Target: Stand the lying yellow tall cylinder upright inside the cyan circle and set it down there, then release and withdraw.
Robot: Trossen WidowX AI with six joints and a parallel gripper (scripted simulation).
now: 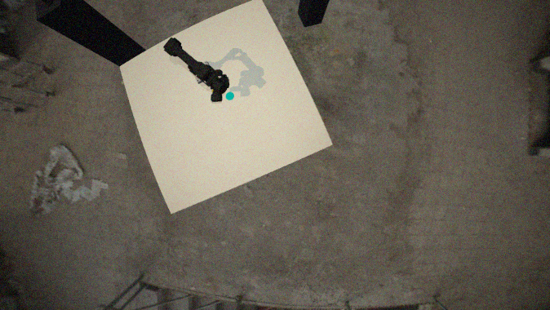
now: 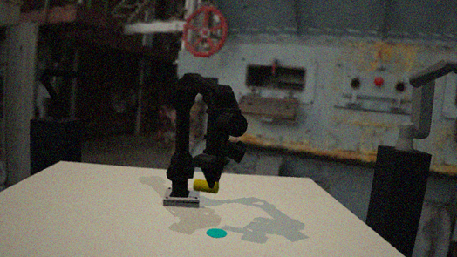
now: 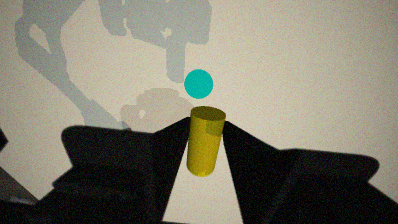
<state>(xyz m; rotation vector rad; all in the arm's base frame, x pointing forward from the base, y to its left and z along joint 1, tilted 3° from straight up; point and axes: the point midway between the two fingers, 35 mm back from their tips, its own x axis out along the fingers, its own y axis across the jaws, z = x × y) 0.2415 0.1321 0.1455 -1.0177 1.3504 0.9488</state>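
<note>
The cyan circle lies 10 mm behind my gripper tip, 20 mm to the left of it and 140 mm below it. The rest, counted from my gripper tip: yellow tall cylinder 10 mm behind, 20 mm to the right.
</note>
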